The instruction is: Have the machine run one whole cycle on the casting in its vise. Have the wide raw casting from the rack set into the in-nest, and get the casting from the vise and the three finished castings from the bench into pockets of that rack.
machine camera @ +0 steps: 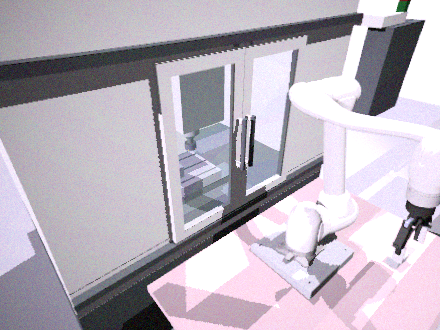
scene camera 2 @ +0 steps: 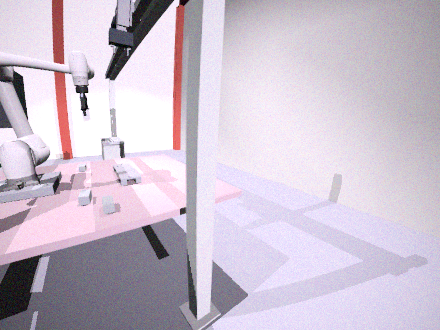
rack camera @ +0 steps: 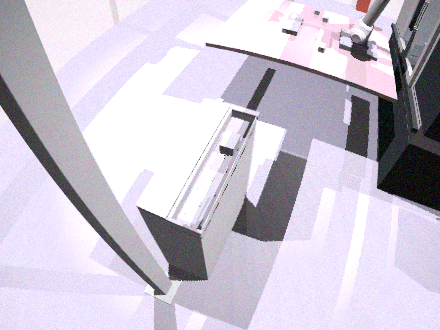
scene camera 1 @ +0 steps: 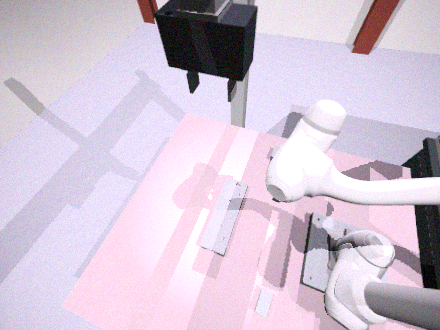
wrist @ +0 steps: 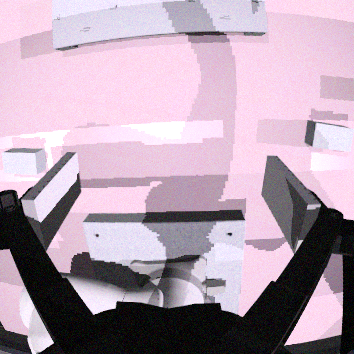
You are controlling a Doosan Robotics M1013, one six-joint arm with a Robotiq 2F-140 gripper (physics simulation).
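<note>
My gripper is open and empty, pointing down high above the bench. The rack holds a pale block in its far part. Three small grey castings stand apart on the bench: one, another and a third farther back. A long grey plate lies on the bench; whether it is the in-nest I cannot tell. The machine's doors are shut. Behind the glass the spindle is low over the vise area; the casting there is unclear.
A black gantry head with two empty jaws hangs beyond the bench in scene camera 1. A gantry post stands near each camera concerned. The arm's base plate is bolted to the bench near the machine.
</note>
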